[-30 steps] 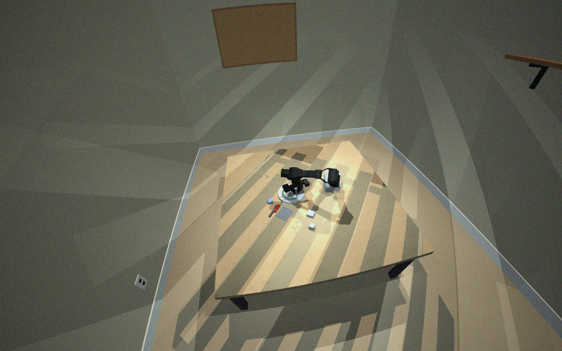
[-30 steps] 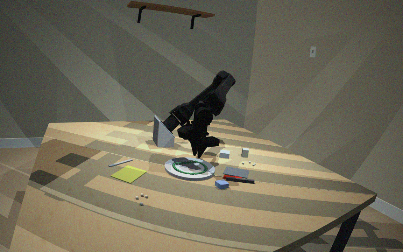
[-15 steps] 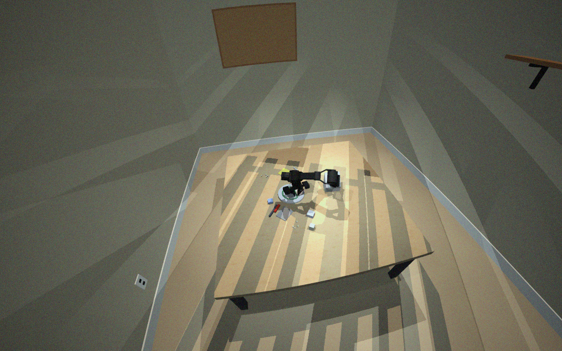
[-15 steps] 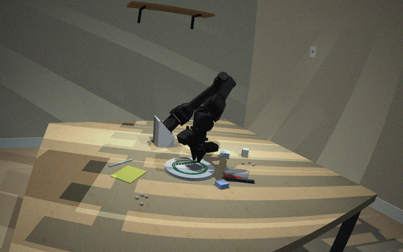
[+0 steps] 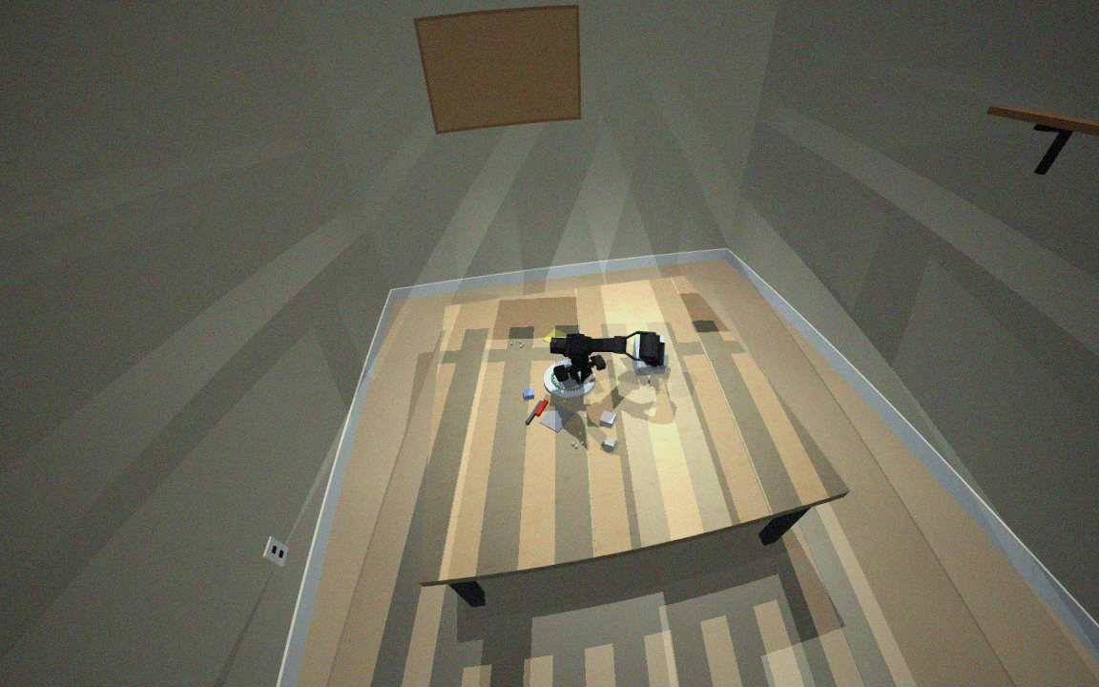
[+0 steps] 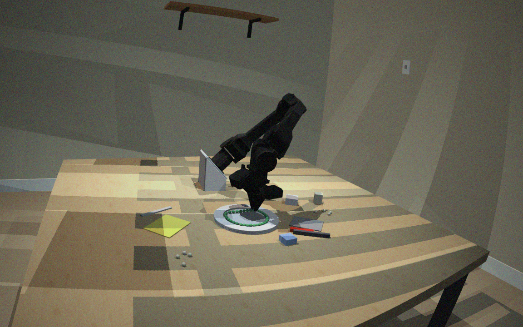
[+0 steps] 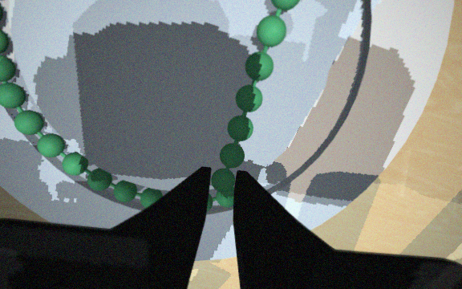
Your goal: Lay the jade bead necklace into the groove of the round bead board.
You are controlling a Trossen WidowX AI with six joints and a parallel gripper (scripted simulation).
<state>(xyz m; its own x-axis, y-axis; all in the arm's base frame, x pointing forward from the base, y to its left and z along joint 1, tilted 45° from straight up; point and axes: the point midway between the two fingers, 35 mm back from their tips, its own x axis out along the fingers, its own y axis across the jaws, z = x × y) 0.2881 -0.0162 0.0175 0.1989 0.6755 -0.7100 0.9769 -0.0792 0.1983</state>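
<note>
The round grey bead board is 40 mm to the right of my gripper tip, 30 mm ahead of it and 10 mm below it. The rest, counted from my gripper tip: grey plate (120 mm to the left, 120 mm ahead, 10 mm below); blue block (200 mm ahead, 10 mm to the right, 10 mm below); red and black pen (180 mm ahead, 70 mm to the left, 10 mm below).
</note>
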